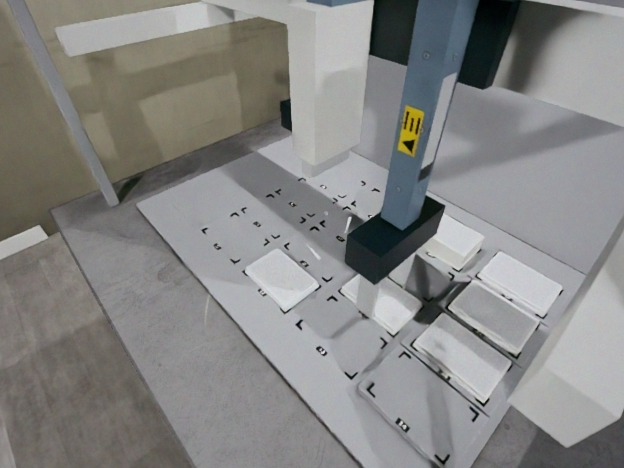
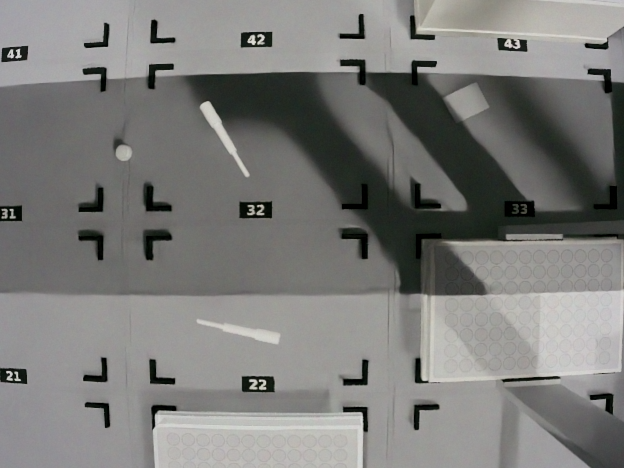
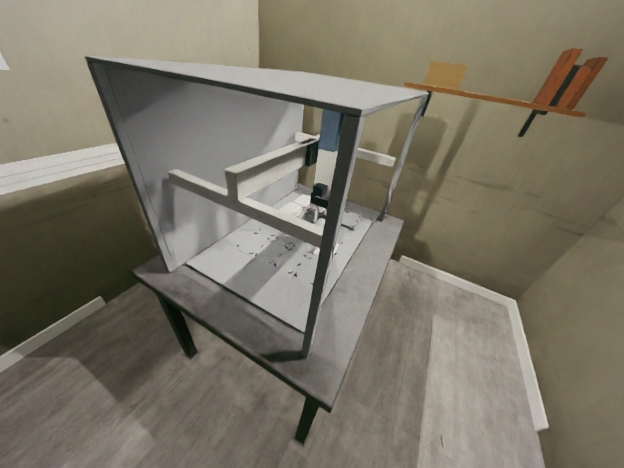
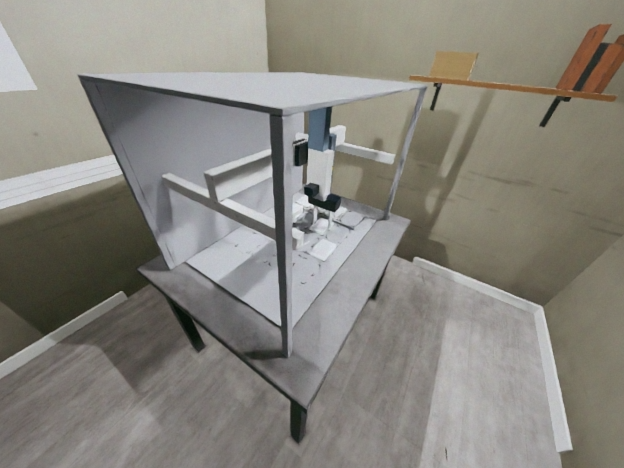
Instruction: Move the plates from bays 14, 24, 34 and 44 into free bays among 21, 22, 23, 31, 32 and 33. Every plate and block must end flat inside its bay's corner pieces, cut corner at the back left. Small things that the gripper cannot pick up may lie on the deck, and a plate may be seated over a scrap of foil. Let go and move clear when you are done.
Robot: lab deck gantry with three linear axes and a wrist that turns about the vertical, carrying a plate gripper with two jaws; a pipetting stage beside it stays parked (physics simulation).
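Places are measured from the robot's base along level axes (x right, y back, z down), in metres.
Pixels of known places: gripper, fingertip midpoint: (image 1: 380, 297) (image 2: 525, 307) (image 3: 322, 226) (image 4: 321, 226); robot's base, origin of the base link: (image 1: 203, 231) (image 3: 312, 283) (image 4: 304, 283).
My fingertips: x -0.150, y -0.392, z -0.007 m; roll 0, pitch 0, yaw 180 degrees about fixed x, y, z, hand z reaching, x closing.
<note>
For each thing: its middle in the pictures, then the offset to it from my fingertips. "spot": a spot on its surface instead.
- white plate, body centre: (image 2: 525, 307) (image 1: 380, 297) (image 4: 321, 226) dx +0.000, dy +0.000, dz +0.000 m
- Bay 14, surface spot: (image 1: 423, 397) spot: dx +0.099, dy -0.162, dz -0.008 m
- bay 24, surface spot: (image 1: 461, 352) spot: dx +0.003, dy -0.163, dz -0.022 m
- bay 34, surface spot: (image 1: 493, 314) spot: dx -0.101, dy -0.165, dz -0.022 m
- bay 44, surface spot: (image 1: 524, 282) spot: dx -0.211, dy -0.172, dz -0.022 m
- tall white block, body centre: (image 1: 445, 237) (image 3: 290, 211) (image 4: 291, 211) dx -0.214, dy +0.000, dz -0.014 m
- bay 32, surface spot: (image 2: 224, 138) spot: dx -0.104, dy +0.182, dz +0.002 m
- bay 22, surface spot: (image 2: 246, 332) spot: dx +0.012, dy +0.170, dz +0.001 m
- small cap, body centre: (image 2: 122, 152) dx -0.098, dy +0.247, dz +0.005 m
- foil scrap, body centre: (image 2: 466, 102) dx -0.127, dy +0.033, dz +0.006 m
My gripper (image 1: 390, 294) (image 2: 532, 308) is low over bay 23, its two jaws against the front and back long edges of a white plate (image 1: 403, 308) (image 2: 579, 327), with no gap showing. That plate lies level over bay 23; whether it rests fully inside the corner pieces is hidden. Bay 14 (image 1: 423, 397) holds no plate. White plates stand in bay 24 (image 1: 461, 352), bay 34 (image 1: 493, 314) and bay 44 (image 1: 524, 282). Bays 22 (image 2: 302, 352), 32 (image 2: 287, 176) and 33 (image 2: 554, 130) hold no plates. Cut corners are too indistinct to tell.
A plate (image 1: 282, 279) (image 2: 259, 450) sits in bay 12. A tall white block (image 1: 456, 241) (image 2: 519, 17) stands in bay 43. Slim tips lie in bay 32 (image 2: 224, 138) and bay 22 (image 2: 246, 332). A small cap (image 2: 123, 152) is left of bay 32; a foil scrap (image 2: 466, 102) lies in bay 33.
</note>
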